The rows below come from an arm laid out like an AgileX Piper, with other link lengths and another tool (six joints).
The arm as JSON. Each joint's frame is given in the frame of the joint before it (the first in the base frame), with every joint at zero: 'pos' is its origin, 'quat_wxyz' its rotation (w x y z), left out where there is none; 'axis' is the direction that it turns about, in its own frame. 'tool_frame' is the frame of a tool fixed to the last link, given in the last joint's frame.
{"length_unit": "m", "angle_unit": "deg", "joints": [
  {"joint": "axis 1", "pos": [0.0, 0.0, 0.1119], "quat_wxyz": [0.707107, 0.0, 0.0, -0.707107], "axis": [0.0, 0.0, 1.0]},
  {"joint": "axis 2", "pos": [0.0, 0.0, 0.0], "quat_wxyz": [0.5, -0.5, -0.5, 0.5], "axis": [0.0, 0.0, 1.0]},
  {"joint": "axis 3", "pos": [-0.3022, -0.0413, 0.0], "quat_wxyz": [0.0, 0.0, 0.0, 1.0], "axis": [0.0, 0.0, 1.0]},
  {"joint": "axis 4", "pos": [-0.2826, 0.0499, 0.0], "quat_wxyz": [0.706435, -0.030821, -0.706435, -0.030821], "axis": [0.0, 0.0, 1.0]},
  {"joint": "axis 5", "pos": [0.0, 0.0, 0.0], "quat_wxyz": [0.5, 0.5, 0.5, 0.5], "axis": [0.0, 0.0, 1.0]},
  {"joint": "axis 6", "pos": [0.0, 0.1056, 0.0], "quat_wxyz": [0.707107, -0.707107, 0.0, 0.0], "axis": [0.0, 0.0, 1.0]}
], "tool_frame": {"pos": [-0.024, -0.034, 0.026], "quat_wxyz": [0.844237, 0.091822, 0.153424, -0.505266]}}
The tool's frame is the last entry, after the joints.
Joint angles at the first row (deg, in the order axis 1, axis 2, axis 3, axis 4, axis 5, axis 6):
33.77, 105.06, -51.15, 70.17, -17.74, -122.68
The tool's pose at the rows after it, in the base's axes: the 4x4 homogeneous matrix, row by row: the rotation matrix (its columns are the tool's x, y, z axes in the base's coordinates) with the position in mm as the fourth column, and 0 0 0 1 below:
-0.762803 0.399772 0.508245 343.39; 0.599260 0.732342 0.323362 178.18; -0.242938 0.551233 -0.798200 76.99; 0 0 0 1
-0.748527 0.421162 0.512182 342.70; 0.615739 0.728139 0.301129 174.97; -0.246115 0.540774 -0.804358 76.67; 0 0 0 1
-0.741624 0.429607 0.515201 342.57; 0.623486 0.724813 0.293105 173.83; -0.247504 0.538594 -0.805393 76.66; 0 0 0 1
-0.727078 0.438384 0.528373 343.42; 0.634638 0.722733 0.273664 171.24; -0.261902 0.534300 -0.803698 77.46; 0 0 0 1
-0.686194 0.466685 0.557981 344.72; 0.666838 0.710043 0.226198 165.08; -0.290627 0.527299 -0.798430 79.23; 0 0 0 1
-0.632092 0.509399 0.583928 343.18; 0.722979 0.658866 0.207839 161.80; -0.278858 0.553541 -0.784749 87.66; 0 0 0 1
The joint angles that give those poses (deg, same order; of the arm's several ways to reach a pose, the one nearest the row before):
33.77, 105.06, -51.15, 78.32, -20.15, -130.02
33.77, 105.06, -51.15, 81.33, -21.28, -132.33
33.77, 105.05, -51.15, 82.20, -21.77, -132.83
33.81, 105.05, -51.15, 82.73, -23.17, -133.09
33.91, 105.05, -51.15, 84.35, -26.57, -133.44
33.91, 103.65, -51.15, 88.10, -28.61, -133.44

